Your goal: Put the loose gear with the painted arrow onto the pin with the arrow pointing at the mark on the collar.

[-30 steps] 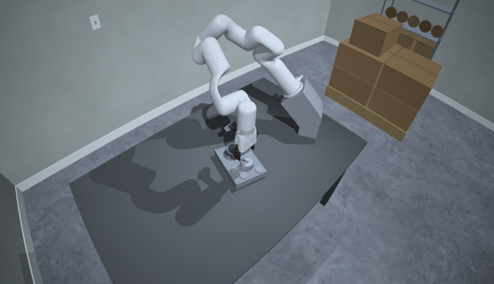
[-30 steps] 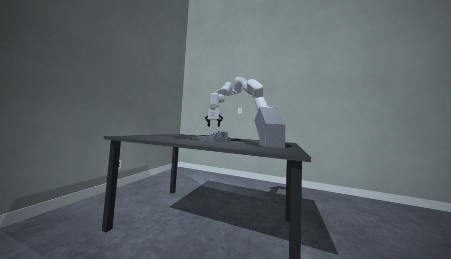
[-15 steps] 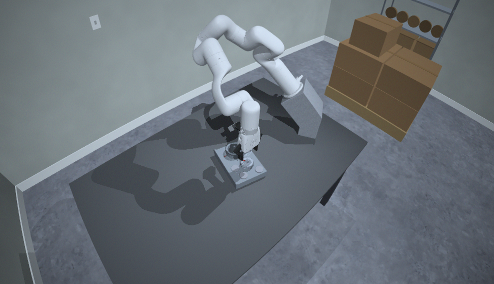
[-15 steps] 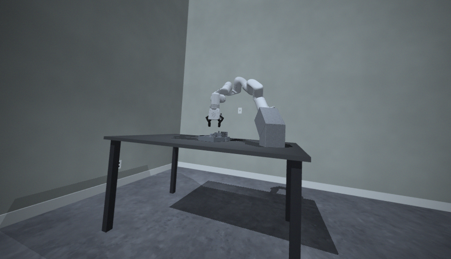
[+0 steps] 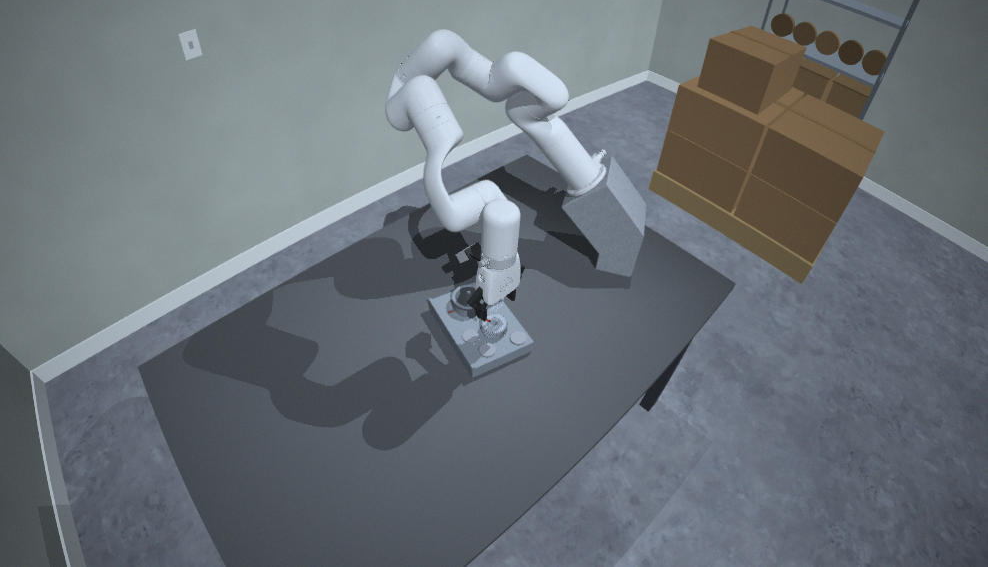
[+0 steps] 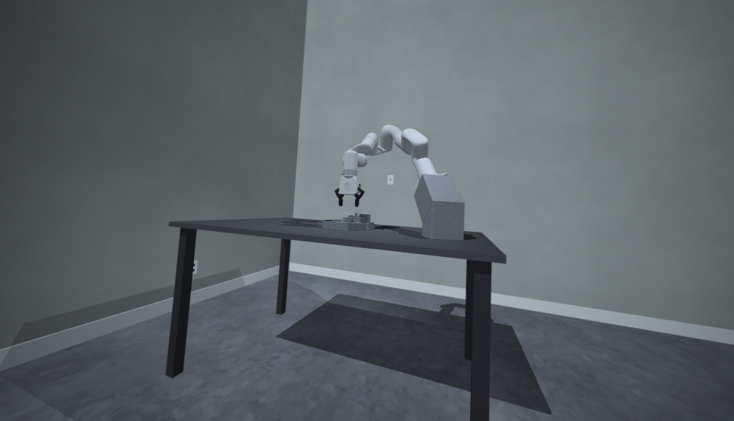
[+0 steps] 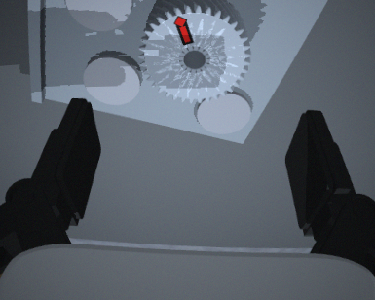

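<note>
Now: the grey toothed gear 8 cm below my hand.
</note>
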